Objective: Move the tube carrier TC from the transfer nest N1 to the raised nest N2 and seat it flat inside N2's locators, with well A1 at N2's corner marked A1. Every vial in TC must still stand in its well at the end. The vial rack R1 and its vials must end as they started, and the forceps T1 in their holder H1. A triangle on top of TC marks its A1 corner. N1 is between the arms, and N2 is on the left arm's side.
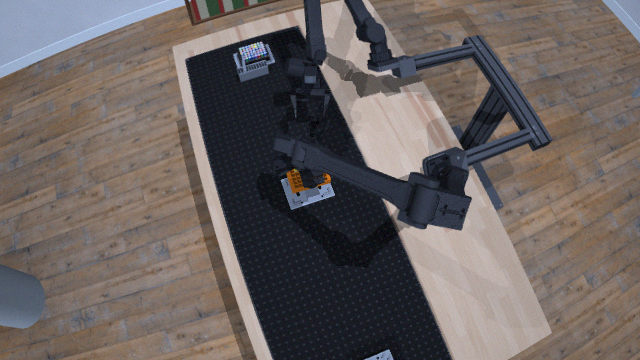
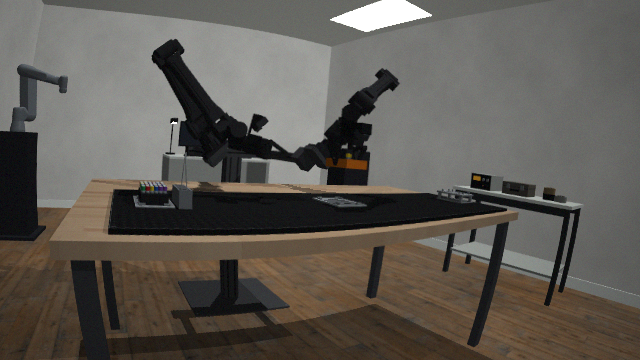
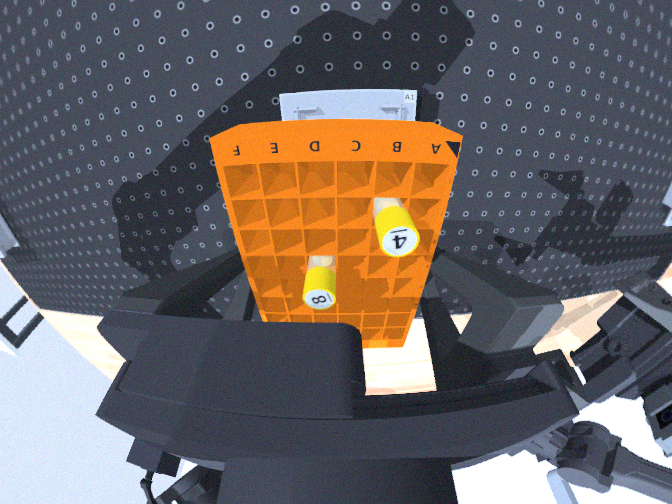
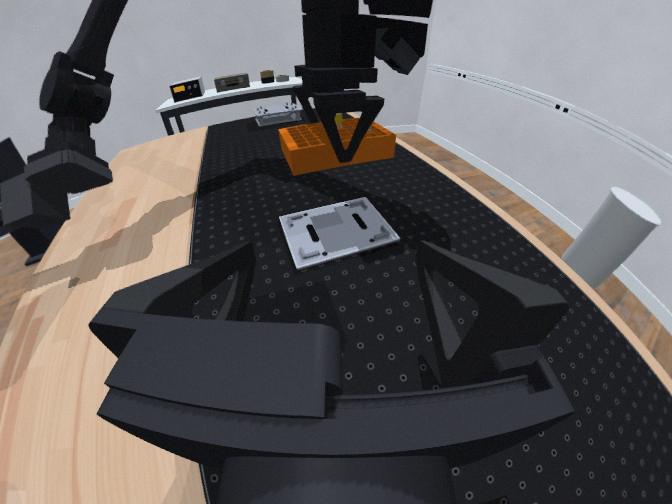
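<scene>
Orange tube carrier TC visible. My left gripper visible, image 4 included. My right gripper visible, image 3 included.
</scene>
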